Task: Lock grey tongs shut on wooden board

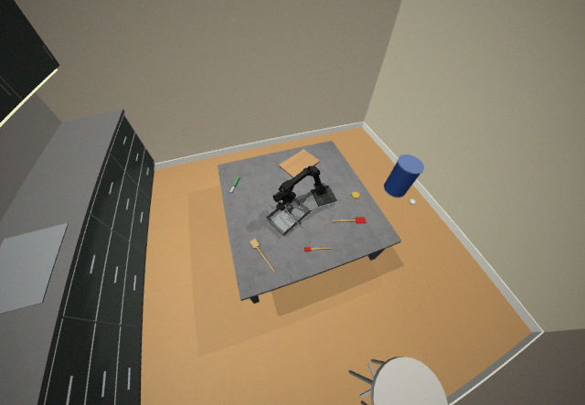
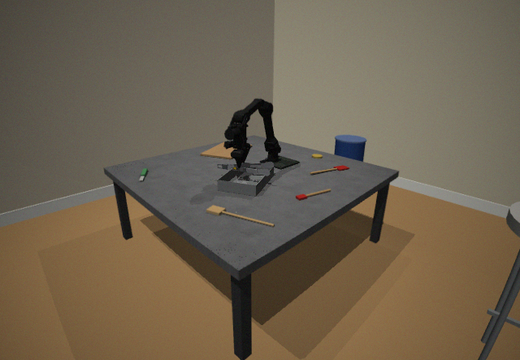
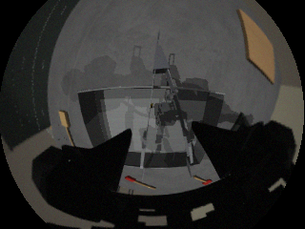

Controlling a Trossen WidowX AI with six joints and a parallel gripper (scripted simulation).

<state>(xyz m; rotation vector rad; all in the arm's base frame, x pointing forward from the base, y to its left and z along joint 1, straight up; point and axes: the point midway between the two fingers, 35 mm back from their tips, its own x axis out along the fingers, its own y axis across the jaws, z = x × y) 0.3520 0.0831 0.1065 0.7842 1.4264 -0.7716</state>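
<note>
The metal roasting tin is 60 mm below my gripper tip and 50 mm to the left of it. From my gripper tip the other things lie so: wooden board 490 mm to the right, 320 mm behind, 80 mm below.
</note>
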